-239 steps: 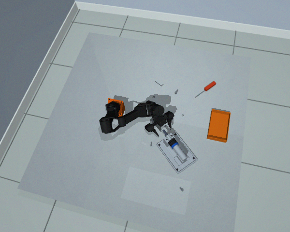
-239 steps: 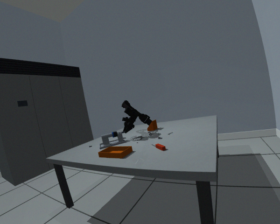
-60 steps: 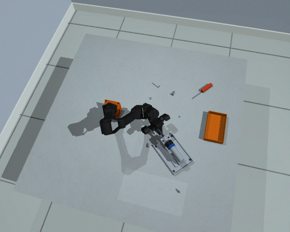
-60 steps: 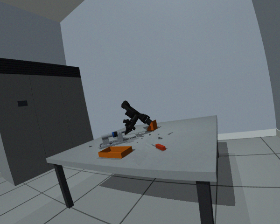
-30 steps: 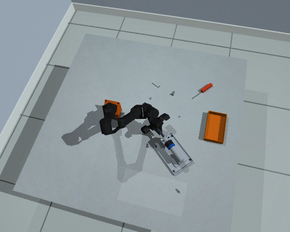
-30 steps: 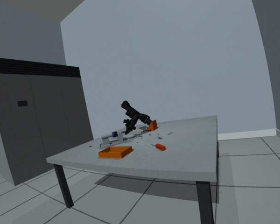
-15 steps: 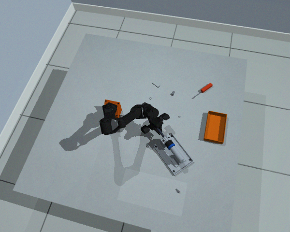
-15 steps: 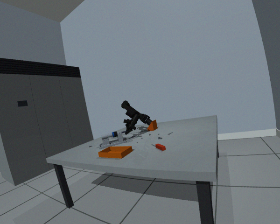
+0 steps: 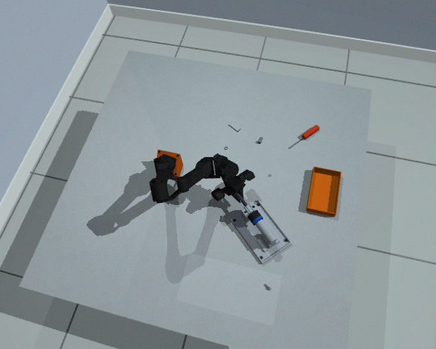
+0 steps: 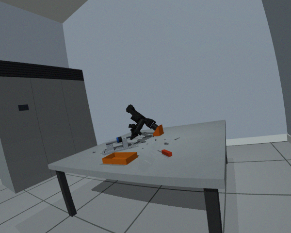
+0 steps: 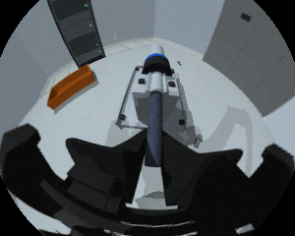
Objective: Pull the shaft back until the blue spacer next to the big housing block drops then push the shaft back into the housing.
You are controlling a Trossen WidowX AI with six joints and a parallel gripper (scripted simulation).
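Right now my gripper tip is 40 mm short of the shaft, 30 mm to the left of it and 20 mm below it. Round my gripper tip: l-shaped key (150 mm behind, 360 mm to the left, 50 mm below); then blue spacer (90 mm ahead, 60 mm to the right, 20 mm above); then orange tray (310 mm ahead, 180 mm to the left, 50 mm below).
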